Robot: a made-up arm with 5 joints. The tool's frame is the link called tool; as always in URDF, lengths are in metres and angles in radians. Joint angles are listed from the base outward.
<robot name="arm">
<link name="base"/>
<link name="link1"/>
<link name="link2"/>
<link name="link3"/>
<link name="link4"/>
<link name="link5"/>
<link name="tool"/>
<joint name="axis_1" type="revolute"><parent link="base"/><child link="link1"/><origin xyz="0.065 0.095 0.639" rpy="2.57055 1.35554 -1.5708"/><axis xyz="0 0 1"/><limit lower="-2.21" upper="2.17"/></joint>
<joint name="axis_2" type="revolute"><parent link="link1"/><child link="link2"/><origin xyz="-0.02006 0.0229 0.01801" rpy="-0.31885 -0.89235 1.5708"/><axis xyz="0 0 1"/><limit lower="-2.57" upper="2.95"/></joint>
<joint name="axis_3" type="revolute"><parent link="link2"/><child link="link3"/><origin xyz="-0.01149 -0.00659 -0.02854" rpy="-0.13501 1.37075 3.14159"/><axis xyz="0 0 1"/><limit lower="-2.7" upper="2.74"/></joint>
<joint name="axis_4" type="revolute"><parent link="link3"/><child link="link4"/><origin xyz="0.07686 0.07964 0.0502" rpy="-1.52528 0.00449 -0.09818"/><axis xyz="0 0 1"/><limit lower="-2.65" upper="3.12"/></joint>
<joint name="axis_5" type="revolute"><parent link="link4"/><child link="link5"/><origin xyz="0.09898 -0.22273 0.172" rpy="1.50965 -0.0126 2.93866"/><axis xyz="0 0 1"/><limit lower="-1.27" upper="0.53"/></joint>
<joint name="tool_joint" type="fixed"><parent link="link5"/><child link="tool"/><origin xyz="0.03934 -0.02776 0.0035" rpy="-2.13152 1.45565 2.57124"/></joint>
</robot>
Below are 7 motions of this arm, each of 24 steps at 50 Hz.
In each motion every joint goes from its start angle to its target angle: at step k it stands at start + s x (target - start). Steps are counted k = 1, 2, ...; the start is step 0. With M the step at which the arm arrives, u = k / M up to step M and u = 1 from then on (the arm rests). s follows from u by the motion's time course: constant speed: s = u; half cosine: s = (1 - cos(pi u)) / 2; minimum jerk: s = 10 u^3 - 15 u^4 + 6 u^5.
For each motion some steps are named. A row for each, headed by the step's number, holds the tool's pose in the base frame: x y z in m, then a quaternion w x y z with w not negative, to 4 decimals.
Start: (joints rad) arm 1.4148 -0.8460 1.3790 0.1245 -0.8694
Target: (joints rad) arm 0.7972 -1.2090 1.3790 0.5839 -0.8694
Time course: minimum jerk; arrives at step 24
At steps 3, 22, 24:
3: 0.2202 -0.0499 0.3607 0.8134 0.5584 0.0927 -0.1340
22: 0.3728 0.0242 0.4742 0.7187 0.6842 -0.1230 0.0138
24: 0.3734 0.0245 0.4750 0.7179 0.6848 -0.1241 0.0145

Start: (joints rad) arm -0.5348 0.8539 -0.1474 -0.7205 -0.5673
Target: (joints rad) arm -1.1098 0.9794 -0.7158 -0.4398 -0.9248
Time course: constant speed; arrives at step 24
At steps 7, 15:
7: 0.2328 0.2015 0.3595 0.7339 0.3780 0.2625 0.4996
15: 0.2945 0.1869 0.3881 0.7505 0.3401 0.2423 0.5123

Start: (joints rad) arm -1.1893 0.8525 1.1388 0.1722 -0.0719
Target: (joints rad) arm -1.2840 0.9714 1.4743 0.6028 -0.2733
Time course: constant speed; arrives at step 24
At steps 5, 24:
5: 0.1637 0.4365 0.5472 0.5384 0.8021 0.1714 0.1934
24: 0.0631 0.4585 0.5496 0.3795 0.8376 0.3830 0.0875

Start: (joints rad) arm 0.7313 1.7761 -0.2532 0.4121 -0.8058
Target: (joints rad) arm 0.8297 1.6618 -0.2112 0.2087 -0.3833
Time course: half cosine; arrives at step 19
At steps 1, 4, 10, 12, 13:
1: -0.3065 -0.0851 0.6627 0.3727 0.1281 0.7896 -0.4703
4: -0.3077 -0.0798 0.6613 0.3754 0.1251 0.7977 -0.4551
10: -0.3126 -0.0564 0.6557 0.3891 0.1114 0.8292 -0.3855
12: -0.3141 -0.0480 0.6538 0.3950 0.1061 0.8389 -0.3592
13: -0.3148 -0.0441 0.6530 0.3978 0.1036 0.8430 -0.3470

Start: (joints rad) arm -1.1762 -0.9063 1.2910 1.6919 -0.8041
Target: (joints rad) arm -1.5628 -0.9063 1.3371 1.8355 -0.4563
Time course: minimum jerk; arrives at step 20
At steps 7, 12, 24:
7: 0.3247 0.2459 0.7309 0.0619 0.9943 -0.0466 0.0736
12: 0.2917 0.2532 0.7794 0.0905 0.9885 -0.0132 0.1202
24: 0.2640 0.2552 0.8108 0.1136 0.9809 0.0060 0.1578

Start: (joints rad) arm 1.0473 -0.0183 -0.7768 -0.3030 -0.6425
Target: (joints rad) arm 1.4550 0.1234 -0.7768 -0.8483 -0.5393
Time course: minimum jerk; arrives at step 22
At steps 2, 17, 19, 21, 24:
2: 0.1708 -0.2395 0.5806 0.7680 -0.2567 0.5868 0.0027
17: -0.0024 -0.2125 0.5693 0.4915 -0.1397 0.8570 0.0668
19: -0.0144 -0.2084 0.5738 0.4716 -0.1273 0.8698 0.0690
21: -0.0182 -0.2070 0.5754 0.4652 -0.1232 0.8738 0.0696
24: -0.0183 -0.2069 0.5754 0.4649 -0.1231 0.8740 0.0696

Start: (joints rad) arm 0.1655 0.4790 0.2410 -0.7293 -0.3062
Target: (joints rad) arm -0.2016 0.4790 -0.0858 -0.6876 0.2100
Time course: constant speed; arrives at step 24
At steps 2, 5, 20, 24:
2: 0.1373 0.1355 0.3335 0.8600 0.3388 0.2478 0.2903
5: 0.1443 0.1366 0.3341 0.8733 0.2983 0.2274 0.3108
20: 0.1845 0.1385 0.3376 0.9120 0.0863 0.0997 0.3885
24: 0.1970 0.1380 0.3392 0.9138 0.0283 0.0598 0.4008

